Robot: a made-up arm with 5 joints. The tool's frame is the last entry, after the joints. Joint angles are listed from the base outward.
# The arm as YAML. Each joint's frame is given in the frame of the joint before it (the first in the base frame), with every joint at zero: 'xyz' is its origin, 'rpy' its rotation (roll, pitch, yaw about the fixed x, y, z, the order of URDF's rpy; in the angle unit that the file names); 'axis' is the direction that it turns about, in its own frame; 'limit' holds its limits. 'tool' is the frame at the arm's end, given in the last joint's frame.
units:
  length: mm
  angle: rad
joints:
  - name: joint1
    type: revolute
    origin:
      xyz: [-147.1, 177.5, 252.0]
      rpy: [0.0, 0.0, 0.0]
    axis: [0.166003, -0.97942, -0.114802]
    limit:
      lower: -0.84
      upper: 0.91
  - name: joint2
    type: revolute
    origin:
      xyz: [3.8, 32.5, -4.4]
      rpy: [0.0, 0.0, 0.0]
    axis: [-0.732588, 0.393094, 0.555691]
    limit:
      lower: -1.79
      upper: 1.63
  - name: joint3
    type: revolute
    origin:
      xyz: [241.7, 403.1, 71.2]
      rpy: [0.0, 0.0, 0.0]
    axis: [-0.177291, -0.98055, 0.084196]
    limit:
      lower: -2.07
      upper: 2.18
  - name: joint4
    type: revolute
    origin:
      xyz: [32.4, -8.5, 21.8]
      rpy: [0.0, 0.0, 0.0]
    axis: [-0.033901, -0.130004, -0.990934]
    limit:
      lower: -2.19
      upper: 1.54
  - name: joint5
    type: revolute
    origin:
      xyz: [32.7, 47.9, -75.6]
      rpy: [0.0, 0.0, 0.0]
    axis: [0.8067, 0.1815, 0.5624]
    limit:
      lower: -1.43
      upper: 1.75
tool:
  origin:
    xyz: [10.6, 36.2, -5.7]
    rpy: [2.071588, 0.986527, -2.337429]
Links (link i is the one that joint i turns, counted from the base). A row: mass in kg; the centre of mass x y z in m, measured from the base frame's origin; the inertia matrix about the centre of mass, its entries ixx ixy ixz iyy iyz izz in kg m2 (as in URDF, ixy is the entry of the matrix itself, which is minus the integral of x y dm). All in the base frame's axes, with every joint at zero. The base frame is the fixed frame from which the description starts. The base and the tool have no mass.
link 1: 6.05; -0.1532 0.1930 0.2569; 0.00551 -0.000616 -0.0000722 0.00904 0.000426 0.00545
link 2: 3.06; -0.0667 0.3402 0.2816; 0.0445 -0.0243 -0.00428 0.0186 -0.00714 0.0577
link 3: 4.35; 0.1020 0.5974 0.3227; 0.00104 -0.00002 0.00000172 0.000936 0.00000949 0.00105
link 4: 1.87; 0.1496 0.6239 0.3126; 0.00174 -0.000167 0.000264 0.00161 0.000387 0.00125
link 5: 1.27; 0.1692 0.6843 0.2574; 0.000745 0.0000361 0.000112 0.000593 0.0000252 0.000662
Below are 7 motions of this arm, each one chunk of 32 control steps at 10 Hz.
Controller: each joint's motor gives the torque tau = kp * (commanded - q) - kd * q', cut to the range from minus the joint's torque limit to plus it. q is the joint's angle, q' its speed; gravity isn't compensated. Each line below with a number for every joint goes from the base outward.
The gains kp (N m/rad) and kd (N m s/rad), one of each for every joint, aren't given. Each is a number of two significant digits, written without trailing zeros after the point. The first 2 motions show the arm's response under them.
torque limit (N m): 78 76 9.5 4.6 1.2
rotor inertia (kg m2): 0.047 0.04 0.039 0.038 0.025
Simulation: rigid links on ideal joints. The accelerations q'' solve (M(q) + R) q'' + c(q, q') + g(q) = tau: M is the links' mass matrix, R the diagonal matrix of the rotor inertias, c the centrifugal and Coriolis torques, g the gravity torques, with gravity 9.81 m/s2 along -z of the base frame. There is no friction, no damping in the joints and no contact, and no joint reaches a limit. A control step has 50 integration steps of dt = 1/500 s. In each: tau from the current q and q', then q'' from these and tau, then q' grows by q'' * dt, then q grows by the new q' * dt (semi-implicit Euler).
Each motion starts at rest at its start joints. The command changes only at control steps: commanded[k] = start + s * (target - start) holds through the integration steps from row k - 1 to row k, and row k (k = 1, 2, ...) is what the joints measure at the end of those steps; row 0 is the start. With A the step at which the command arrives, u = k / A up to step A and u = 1 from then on. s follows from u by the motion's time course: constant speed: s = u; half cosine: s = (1 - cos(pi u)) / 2; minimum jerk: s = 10 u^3 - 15 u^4 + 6 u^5; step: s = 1 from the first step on.
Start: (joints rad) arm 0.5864 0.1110 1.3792 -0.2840 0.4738
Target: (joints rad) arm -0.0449 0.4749 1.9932 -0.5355 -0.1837
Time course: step
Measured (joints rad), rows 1 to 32:
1: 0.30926 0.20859 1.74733 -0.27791 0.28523
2: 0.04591 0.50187 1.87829 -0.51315 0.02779
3: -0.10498 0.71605 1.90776 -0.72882 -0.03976
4: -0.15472 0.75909 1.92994 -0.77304 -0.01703
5: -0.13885 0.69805 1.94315 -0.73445 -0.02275
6: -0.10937 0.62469 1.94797 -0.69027 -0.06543
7: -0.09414 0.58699 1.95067 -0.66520 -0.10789
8: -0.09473 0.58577 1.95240 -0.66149 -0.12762
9: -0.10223 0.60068 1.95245 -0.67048 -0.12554
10: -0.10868 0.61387 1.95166 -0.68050 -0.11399
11: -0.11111 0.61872 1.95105 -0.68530 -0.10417
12: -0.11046 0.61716 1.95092 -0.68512 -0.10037
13: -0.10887 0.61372 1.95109 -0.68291 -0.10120
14: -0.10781 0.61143 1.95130 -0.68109 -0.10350
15: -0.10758 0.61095 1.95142 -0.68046 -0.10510
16: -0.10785 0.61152 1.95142 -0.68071 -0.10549
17: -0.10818 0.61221 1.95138 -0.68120 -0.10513
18: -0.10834 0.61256 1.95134 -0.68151 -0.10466
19: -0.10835 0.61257 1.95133 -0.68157 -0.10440
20: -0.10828 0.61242 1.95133 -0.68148 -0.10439
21: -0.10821 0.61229 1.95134 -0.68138 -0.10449
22: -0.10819 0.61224 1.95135 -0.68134 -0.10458
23: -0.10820 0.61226 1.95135 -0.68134 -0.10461
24: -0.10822 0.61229 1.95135 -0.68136 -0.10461
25: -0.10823 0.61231 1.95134 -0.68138 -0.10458
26: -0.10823 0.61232 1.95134 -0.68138 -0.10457
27: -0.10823 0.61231 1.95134 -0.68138 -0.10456
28: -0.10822 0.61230 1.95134 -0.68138 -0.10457
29: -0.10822 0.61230 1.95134 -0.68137 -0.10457
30: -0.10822 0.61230 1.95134 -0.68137 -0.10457
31: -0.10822 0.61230 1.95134 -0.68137 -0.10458
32: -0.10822 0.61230 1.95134 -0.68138 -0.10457
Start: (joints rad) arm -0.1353 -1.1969 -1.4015 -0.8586 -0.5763
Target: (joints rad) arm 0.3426 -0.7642 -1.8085 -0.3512 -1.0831
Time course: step
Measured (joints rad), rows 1 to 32:
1: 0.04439 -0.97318 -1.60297 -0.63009 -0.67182
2: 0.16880 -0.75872 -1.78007 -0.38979 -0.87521
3: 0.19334 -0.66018 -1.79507 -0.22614 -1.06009
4: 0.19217 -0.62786 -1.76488 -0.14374 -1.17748
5: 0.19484 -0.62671 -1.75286 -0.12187 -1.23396
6: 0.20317 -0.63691 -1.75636 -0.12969 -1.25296
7: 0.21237 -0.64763 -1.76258 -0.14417 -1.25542
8: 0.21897 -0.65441 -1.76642 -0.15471 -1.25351
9: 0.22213 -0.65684 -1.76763 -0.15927 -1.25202
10: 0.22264 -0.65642 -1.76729 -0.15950 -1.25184
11: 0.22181 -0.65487 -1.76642 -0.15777 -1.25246
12: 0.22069 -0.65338 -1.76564 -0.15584 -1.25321
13: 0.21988 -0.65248 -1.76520 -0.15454 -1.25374
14: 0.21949 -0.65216 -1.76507 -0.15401 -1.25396
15: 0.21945 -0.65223 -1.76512 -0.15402 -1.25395
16: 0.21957 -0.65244 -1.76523 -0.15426 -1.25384
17: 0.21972 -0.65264 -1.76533 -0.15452 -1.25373
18: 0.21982 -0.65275 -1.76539 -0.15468 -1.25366
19: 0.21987 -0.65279 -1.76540 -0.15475 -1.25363
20: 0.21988 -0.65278 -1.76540 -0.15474 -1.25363
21: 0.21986 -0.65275 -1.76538 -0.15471 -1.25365
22: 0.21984 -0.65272 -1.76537 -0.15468 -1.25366
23: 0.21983 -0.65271 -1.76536 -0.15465 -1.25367
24: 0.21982 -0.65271 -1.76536 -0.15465 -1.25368
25: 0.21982 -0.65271 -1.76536 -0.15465 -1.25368
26: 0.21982 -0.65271 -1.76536 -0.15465 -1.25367
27: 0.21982 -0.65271 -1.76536 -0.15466 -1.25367
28: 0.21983 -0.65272 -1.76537 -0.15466 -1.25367
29: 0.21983 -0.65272 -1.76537 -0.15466 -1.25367
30: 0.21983 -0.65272 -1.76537 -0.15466 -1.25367
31: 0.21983 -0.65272 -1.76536 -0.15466 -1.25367
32: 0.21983 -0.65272 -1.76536 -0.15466 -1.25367
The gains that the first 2 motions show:
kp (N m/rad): 190 200 14 8.1 2.1
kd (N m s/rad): 25 21 1.3 1.1 0.45
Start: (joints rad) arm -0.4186 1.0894 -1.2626 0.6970 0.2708
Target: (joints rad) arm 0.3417 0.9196 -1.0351 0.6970 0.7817
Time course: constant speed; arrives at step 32
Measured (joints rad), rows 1 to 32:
1: -0.37976 1.11043 -1.19872 0.68597 0.27917
2: -0.34264 1.11546 -1.13446 0.69550 0.29326
3: -0.31227 1.11060 -1.11640 0.70081 0.30848
4: -0.28774 1.10661 -1.11446 0.69926 0.32332
5: -0.26701 1.10572 -1.11529 0.69571 0.33645
6: -0.24775 1.10608 -1.11574 0.69255 0.34771
7: -0.22839 1.10585 -1.11463 0.69013 0.35813
8: -0.20840 1.10448 -1.11182 0.68828 0.36876
9: -0.18796 1.10237 -1.10814 0.68675 0.37999
10: -0.16745 1.10011 -1.10446 0.68535 0.39163
11: -0.14708 1.09805 -1.10123 0.68393 0.40330
12: -0.12689 1.09622 -1.09840 0.68245 0.41481
13: -0.10679 1.09449 -1.09573 0.68093 0.42613
14: -0.08670 1.09272 -1.09303 0.67941 0.43737
15: -0.06657 1.09087 -1.09024 0.67793 0.44860
16: -0.04641 1.08895 -1.08741 0.67648 0.45986
17: -0.02624 1.08698 -1.08459 0.67505 0.47116
18: -0.00608 1.08500 -1.08181 0.67364 0.48246
19: 0.01407 1.08301 -1.07906 0.67224 0.49376
20: 0.03421 1.08100 -1.07635 0.67086 0.50507
21: 0.05436 1.07896 -1.07365 0.66949 0.51638
22: 0.07452 1.07689 -1.07095 0.66814 0.52771
23: 0.09468 1.07478 -1.06825 0.66680 0.53907
24: 0.11485 1.07263 -1.06557 0.66549 0.55046
25: 0.13504 1.07045 -1.06288 0.66419 0.56188
26: 0.15523 1.06824 -1.06021 0.66291 0.57334
27: 0.17543 1.06599 -1.05754 0.66165 0.58484
28: 0.19565 1.06370 -1.05487 0.66041 0.59639
29: 0.21589 1.06137 -1.05220 0.65918 0.60799
30: 0.23614 1.05900 -1.04952 0.65797 0.61965
31: 0.25641 1.05659 -1.04684 0.65678 0.63137
32: 0.27671 1.05413 -1.04416 0.65561 0.64316

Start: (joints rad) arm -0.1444 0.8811 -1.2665 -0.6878 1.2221
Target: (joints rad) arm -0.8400 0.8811 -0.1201 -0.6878 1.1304
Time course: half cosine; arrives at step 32
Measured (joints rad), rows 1 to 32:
1: -0.13621 0.91675 -1.24569 -0.63490 1.23026
2: -0.14681 0.95838 -1.22860 -0.56275 1.23385
3: -0.15843 0.97985 -1.21739 -0.52539 1.22568
4: -0.16582 0.98091 -1.20051 -0.51638 1.21580
5: -0.17227 0.97256 -1.17672 -0.51947 1.21053
6: -0.18214 0.96449 -1.14850 -0.52394 1.20950
7: -0.19710 0.96037 -1.11710 -0.52564 1.20966
8: -0.21637 0.95913 -1.08227 -0.52456 1.20877
9: -0.23843 0.95834 -1.04358 -0.52224 1.20635
10: -0.26221 0.95647 -1.00098 -0.51991 1.20297
11: -0.28734 0.95330 -0.95489 -0.51798 1.19933
12: -0.31381 0.94933 -0.90596 -0.51631 1.19574
13: -0.34164 0.94509 -0.85485 -0.51467 1.19214
14: -0.37069 0.94082 -0.80214 -0.51297 1.18835
15: -0.40066 0.93651 -0.74830 -0.51126 1.18425
16: -0.43121 0.93208 -0.69382 -0.50964 1.17985
17: -0.46200 0.92748 -0.63919 -0.50817 1.17521
18: -0.49272 0.92273 -0.58492 -0.50689 1.17042
19: -0.52310 0.91792 -0.53155 -0.50581 1.16553
20: -0.55286 0.91311 -0.47958 -0.50495 1.16059
21: -0.58171 0.90836 -0.42953 -0.50432 1.15565
22: -0.60938 0.90373 -0.38185 -0.50391 1.15075
23: -0.63559 0.89927 -0.33700 -0.50371 1.14596
24: -0.66009 0.89501 -0.29539 -0.50370 1.14133
25: -0.68263 0.89100 -0.25742 -0.50385 1.13694
26: -0.70299 0.88729 -0.22343 -0.50412 1.13285
27: -0.72097 0.88393 -0.19375 -0.50448 1.12911
28: -0.73638 0.88095 -0.16866 -0.50487 1.12577
29: -0.74908 0.87838 -0.14839 -0.50527 1.12288
30: -0.75892 0.87626 -0.13315 -0.50562 1.12049
31: -0.76581 0.87460 -0.12306 -0.50590 1.11861
32: -0.76968 0.87343 -0.11824 -0.50608 1.11729

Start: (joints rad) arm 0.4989 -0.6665 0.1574 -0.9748 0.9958
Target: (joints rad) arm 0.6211 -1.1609 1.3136 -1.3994 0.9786
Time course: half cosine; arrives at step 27
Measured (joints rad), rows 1 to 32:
1: 0.47997 -0.64416 0.15375 -1.03366 0.99786
2: 0.44526 -0.60408 0.15387 -1.09258 0.98453
3: 0.41482 -0.57472 0.16667 -1.11922 0.95703
4: 0.39780 -0.56584 0.19004 -1.13142 0.92974
5: 0.39411 -0.57548 0.22157 -1.14244 0.91198
6: 0.39948 -0.59716 0.26011 -1.15693 0.90525
7: 0.40941 -0.62475 0.30477 -1.17563 0.90642
8: 0.42079 -0.65453 0.35482 -1.19798 0.91130
9: 0.43217 -0.68509 0.40958 -1.22298 0.91685
10: 0.44324 -0.71641 0.46842 -1.24970 0.92168
11: 0.45431 -0.74889 0.53061 -1.27739 0.92568
12: 0.46575 -0.78280 0.59536 -1.30553 0.92935
13: 0.47784 -0.81812 0.66182 -1.33371 0.93327
14: 0.49062 -0.85455 0.72910 -1.36158 0.93783
15: 0.50399 -0.89157 0.79631 -1.38884 0.94317
16: 0.51774 -0.92862 0.86256 -1.41521 0.94922
17: 0.53163 -0.96511 0.92699 -1.44043 0.95581
18: 0.54539 -1.00048 0.98872 -1.46428 0.96269
19: 0.55879 -1.03418 1.04695 -1.48655 0.96963
20: 0.57159 -1.06572 1.10089 -1.50705 0.97640
21: 0.58359 -1.09466 1.14981 -1.52561 0.98282
22: 0.59457 -1.12056 1.19304 -1.54204 0.98873
23: 0.60437 -1.14307 1.22996 -1.55620 0.99403
24: 0.61282 -1.16185 1.26008 -1.56792 0.99864
25: 0.61981 -1.17666 1.28295 -1.57707 1.00253
26: 0.62523 -1.18729 1.29826 -1.58355 1.00569
27: 0.62900 -1.19360 1.30578 -1.58726 1.00814
28: 0.63102 -1.19611 1.30767 -1.58871 1.00980
29: 0.63147 -1.19625 1.30762 -1.58903 1.01049
30: 0.63096 -1.19540 1.30736 -1.58906 1.01030
31: 0.63014 -1.19442 1.30719 -1.58909 1.00959
32: 0.62943 -1.19370 1.30710 -1.58916 1.00880

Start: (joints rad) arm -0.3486 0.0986 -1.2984 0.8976 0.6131
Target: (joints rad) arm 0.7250 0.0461 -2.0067 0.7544 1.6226
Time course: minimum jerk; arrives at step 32
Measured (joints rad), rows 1 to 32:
1: -0.38446 0.13226 -1.24156 0.90544 0.61034
2: -0.42403 0.19003 -1.23123 0.91564 0.58267
3: -0.44304 0.22364 -1.25742 0.91615 0.54559
4: -0.44078 0.22785 -1.26674 0.91311 0.52539
5: -0.42543 0.21715 -1.26170 0.91067 0.52875
6: -0.40460 0.20648 -1.26202 0.90923 0.54704
7: -0.38150 0.20255 -1.27560 0.90777 0.57008
8: -0.35566 0.20463 -1.29925 0.90546 0.59328
9: -0.32525 0.20914 -1.32774 0.90216 0.61722
10: -0.28903 0.21334 -1.35840 0.89813 0.64437
11: -0.24690 0.21639 -1.39107 0.89360 0.67650
12: -0.19957 0.21873 -1.42650 0.88869 0.71389
13: -0.14797 0.22104 -1.46507 0.88350 0.75585
14: -0.09301 0.22361 -1.50645 0.87810 0.80136
15: -0.03546 0.22638 -1.54983 0.87257 0.84958
16: 0.02392 0.22907 -1.59434 0.86700 0.89987
17: 0.08432 0.23144 -1.63919 0.86145 0.95168
18: 0.14488 0.23335 -1.68371 0.85602 1.00443
19: 0.20467 0.23472 -1.72726 0.85077 1.05748
20: 0.26278 0.23556 -1.76919 0.84581 1.11010
21: 0.31832 0.23589 -1.80890 0.84117 1.16154
22: 0.37047 0.23574 -1.84580 0.83693 1.21107
23: 0.41847 0.23519 -1.87938 0.83312 1.25794
24: 0.46168 0.23434 -1.90923 0.82977 1.30147
25: 0.49956 0.23330 -1.93503 0.82691 1.34101
26: 0.53174 0.23221 -1.95661 0.82454 1.37601
27: 0.55804 0.23120 -1.97389 0.82266 1.40602
28: 0.57848 0.23039 -1.98698 0.82126 1.43076
29: 0.59332 0.22985 -1.99616 0.82031 1.45015
30: 0.60313 0.22966 -2.00189 0.81975 1.46438
31: 0.60874 0.22981 -2.00486 0.81951 1.47391
32: 0.61135 0.23027 -2.00597 0.81948 1.47953

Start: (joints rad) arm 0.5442 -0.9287 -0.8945 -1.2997 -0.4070
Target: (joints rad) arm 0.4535 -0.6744 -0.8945 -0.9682 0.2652
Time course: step
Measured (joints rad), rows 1 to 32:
1: 0.53183 -0.82952 -0.90219 -1.25336 -0.21088
2: 0.46360 -0.69080 -0.89802 -1.15548 0.00666
3: 0.38596 -0.58958 -0.88512 -1.04357 0.10656
4: 0.33615 -0.53554 -0.88128 -0.96156 0.13019
5: 0.31729 -0.52050 -0.88477 -0.92309 0.12863
6: 0.31834 -0.52835 -0.88867 -0.91744 0.12954
7: 0.32766 -0.54340 -0.89081 -0.92879 0.13931
8: 0.33739 -0.55601 -0.89165 -0.94470 0.15390
9: 0.34391 -0.56294 -0.89174 -0.95772 0.16770
10: 0.34671 -0.56491 -0.89137 -0.96513 0.17740
11: 0.34687 -0.56401 -0.89087 -0.96749 0.18247
12: 0.34582 -0.56217 -0.89047 -0.96682 0.18404
13: 0.34461 -0.56058 -0.89026 -0.96508 0.18367
14: 0.34376 -0.55965 -0.89021 -0.96350 0.18266
15: 0.34337 -0.55935 -0.89024 -0.96256 0.18176
16: 0.34332 -0.55942 -0.89030 -0.96223 0.18125
17: 0.34344 -0.55964 -0.89035 -0.96228 0.18109
18: 0.34359 -0.55984 -0.89038 -0.96249 0.18115
19: 0.34370 -0.55996 -0.89038 -0.96269 0.18129
20: 0.34375 -0.56000 -0.89038 -0.96281 0.18141
21: 0.34376 -0.56000 -0.89037 -0.96286 0.18148
22: 0.34375 -0.55997 -0.89037 -0.96286 0.18150
23: 0.34373 -0.55995 -0.89036 -0.96283 0.18150
24: 0.34371 -0.55993 -0.89036 -0.96281 0.18148
25: 0.34371 -0.55993 -0.89036 -0.96279 0.18147
26: 0.34371 -0.55993 -0.89036 -0.96279 0.18146
27: 0.34371 -0.55993 -0.89037 -0.96279 0.18146
28: 0.34371 -0.55993 -0.89037 -0.96279 0.18146
29: 0.34371 -0.55993 -0.89037 -0.96279 0.18146
30: 0.34371 -0.55993 -0.89037 -0.96279 0.18146
31: 0.34371 -0.55993 -0.89037 -0.96279 0.18146
32: 0.34371 -0.55993 -0.89037 -0.96279 0.18146

